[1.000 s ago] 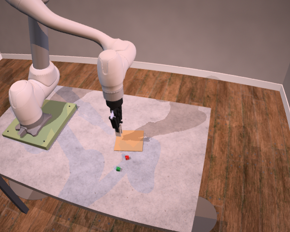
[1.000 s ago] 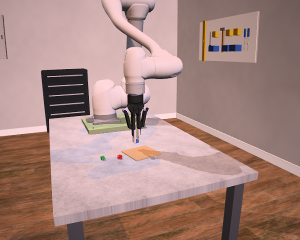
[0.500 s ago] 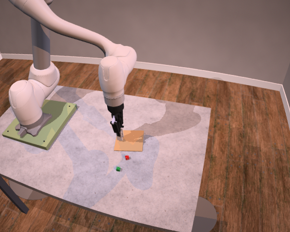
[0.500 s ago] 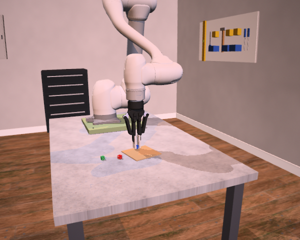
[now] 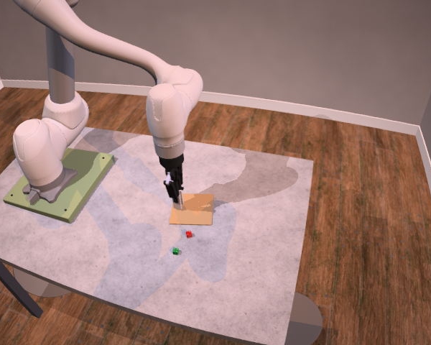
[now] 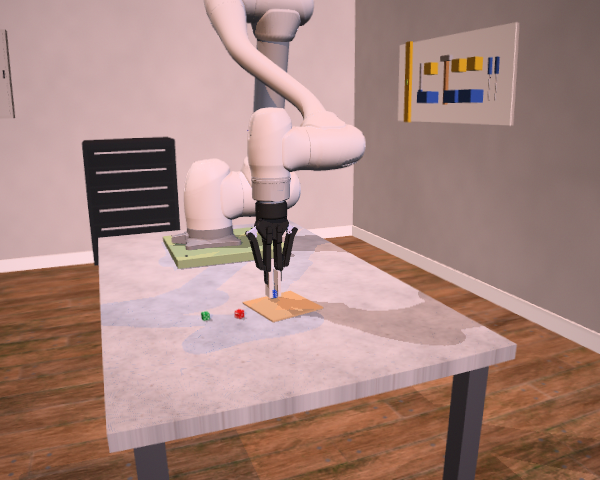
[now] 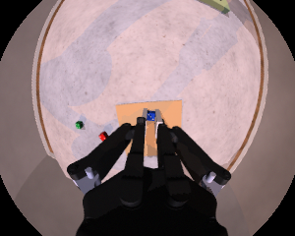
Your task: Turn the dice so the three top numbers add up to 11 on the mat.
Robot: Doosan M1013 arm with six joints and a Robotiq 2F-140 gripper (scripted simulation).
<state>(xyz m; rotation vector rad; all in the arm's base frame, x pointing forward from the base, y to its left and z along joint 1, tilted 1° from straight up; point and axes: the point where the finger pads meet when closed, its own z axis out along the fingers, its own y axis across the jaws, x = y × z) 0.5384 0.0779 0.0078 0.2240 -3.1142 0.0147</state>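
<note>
My hand is 3 cm above the blue die. The rest, counted from my hand: red die 8 cm ahead, 10 cm to the right, 4 cm below; then orange mat 4 cm ahead, 1 cm to the left, 4 cm below; then green die 7 cm ahead, 18 cm to the right, 4 cm below.
</note>
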